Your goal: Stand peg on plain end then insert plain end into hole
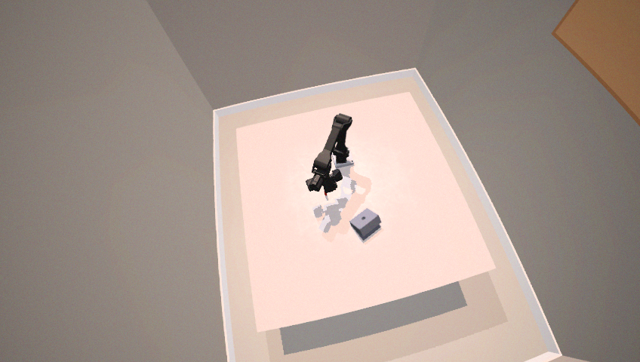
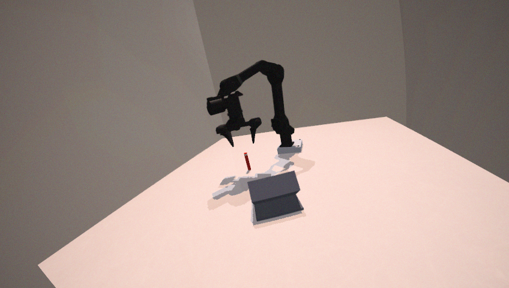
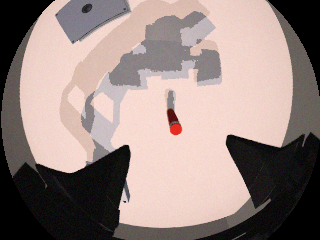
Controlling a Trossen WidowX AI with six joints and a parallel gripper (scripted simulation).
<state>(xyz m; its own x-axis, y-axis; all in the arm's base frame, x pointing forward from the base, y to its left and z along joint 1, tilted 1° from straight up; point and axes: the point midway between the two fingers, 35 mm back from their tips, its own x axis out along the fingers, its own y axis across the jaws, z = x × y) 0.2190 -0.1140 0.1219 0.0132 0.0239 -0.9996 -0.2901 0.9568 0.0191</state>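
Right now my gripper tip is 6 cm above the red peg. Round my gripper tip: grey sloped panel: 20 cm to the left, 20 cm ahead, 8 cm below.
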